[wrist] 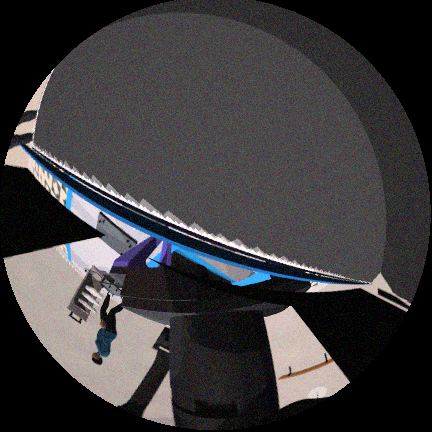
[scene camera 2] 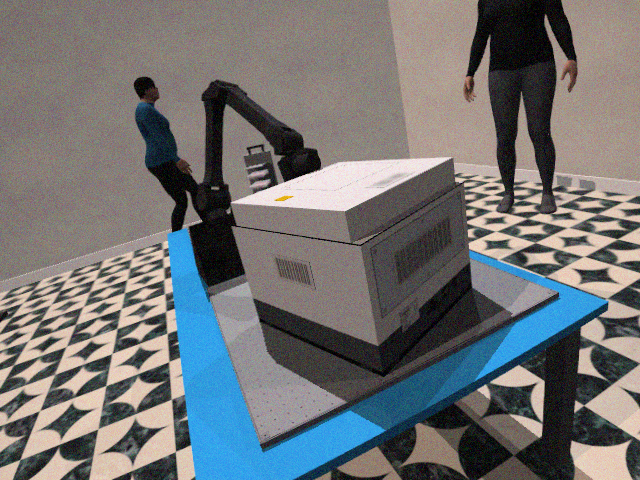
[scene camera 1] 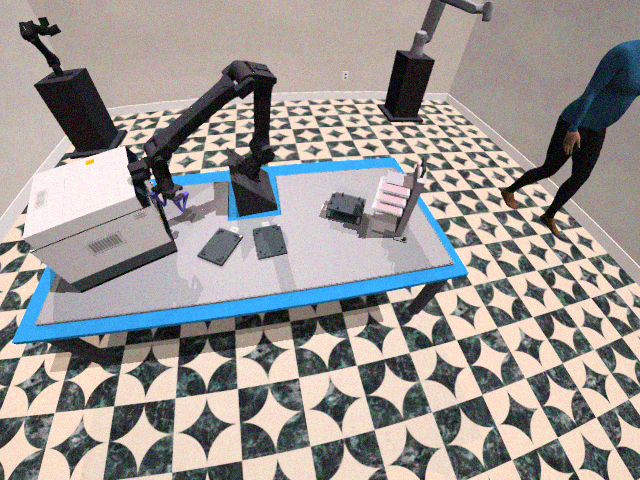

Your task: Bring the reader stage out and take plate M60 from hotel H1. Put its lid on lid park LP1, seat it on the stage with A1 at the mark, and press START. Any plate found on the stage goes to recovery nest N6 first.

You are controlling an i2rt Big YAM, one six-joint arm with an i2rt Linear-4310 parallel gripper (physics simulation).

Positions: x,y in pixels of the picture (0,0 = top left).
my gripper: open, touches a plate reader (scene camera 2: 346,299)
